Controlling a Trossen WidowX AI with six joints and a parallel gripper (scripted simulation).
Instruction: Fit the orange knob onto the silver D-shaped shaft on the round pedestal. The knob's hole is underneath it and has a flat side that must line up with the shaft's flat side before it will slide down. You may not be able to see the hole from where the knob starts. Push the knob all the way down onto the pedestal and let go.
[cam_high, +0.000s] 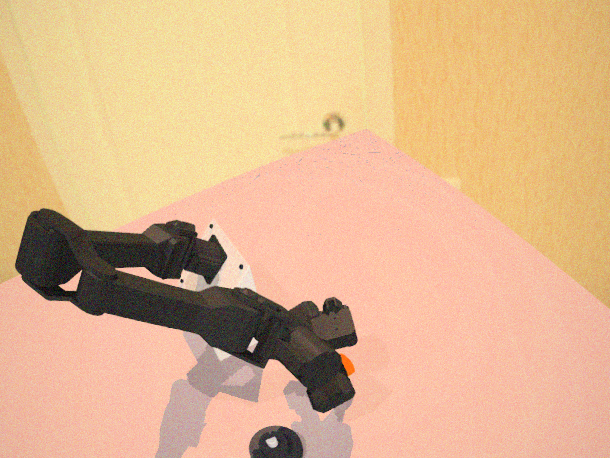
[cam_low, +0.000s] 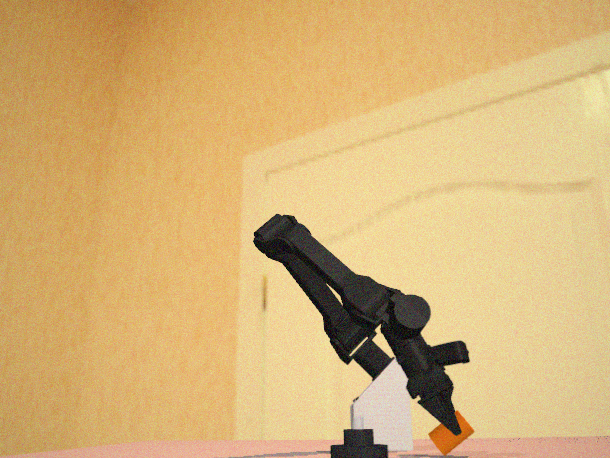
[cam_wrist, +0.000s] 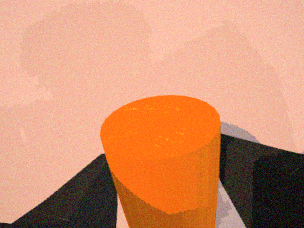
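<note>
Right now my gripper tip is 70 mm short of the round pedestal and 160 mm to the left of it. From my gripper tip the other things lie so: orange knob: 10 mm above.
</note>
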